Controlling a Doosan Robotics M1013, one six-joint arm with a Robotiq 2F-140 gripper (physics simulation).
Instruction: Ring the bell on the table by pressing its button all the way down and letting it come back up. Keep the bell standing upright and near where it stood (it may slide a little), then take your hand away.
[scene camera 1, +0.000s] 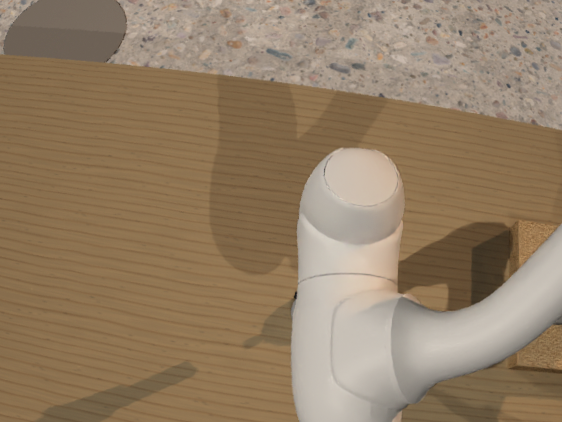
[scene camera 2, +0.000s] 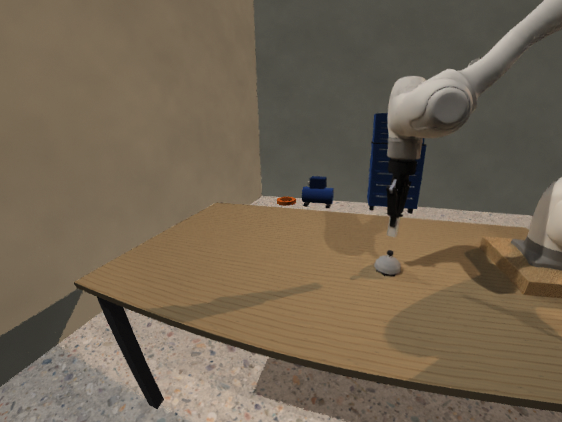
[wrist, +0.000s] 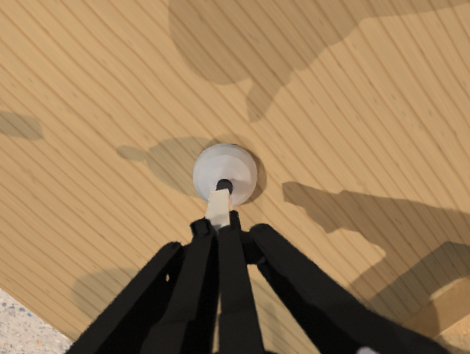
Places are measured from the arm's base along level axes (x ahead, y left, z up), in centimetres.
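Where they show: gripper, fingertip midpoint: (scene camera 2: 391, 235) (wrist: 222, 204); arm's base, link origin: (scene camera 2: 548, 257).
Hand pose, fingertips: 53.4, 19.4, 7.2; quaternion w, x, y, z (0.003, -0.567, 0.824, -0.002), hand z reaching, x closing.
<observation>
Each offset is from my fingertips to the top centre of the thing, as dx, dy, dz. Level surfaces: height alone.
A bell with a light grey dome {-0.4, +0.2, -5.5} (scene camera 2: 387, 265) (wrist: 220, 162) stands upright on the wooden table {dz -12.1} (scene camera 2: 225, 250) (wrist: 100, 75) (scene camera 1: 100, 225). Its small black button {-0.4, +0.2, -5.5} (scene camera 2: 390, 253) (wrist: 224, 186) stands up from the top of the dome. My gripper (scene camera 2: 393, 232) (wrist: 222, 204) is shut and empty, pointing down. In scene camera 2 its pale fingertips are above the button, with a visible gap between them. In the wrist view the fingertips overlap the near edge of the button and part of the dome. In scene camera 1 the arm (scene camera 1: 350, 250) hides the bell and the gripper.
The arm's base stands on a wooden block (scene camera 2: 542, 287) (scene camera 1: 537, 350) at the right of the table. A blue cabinet (scene camera 2: 378, 175), a blue compressor (scene camera 2: 318, 194) and an orange ring-shaped thing (scene camera 2: 279, 201) are on the floor beyond the table. Arm shadows lie across the table.
</observation>
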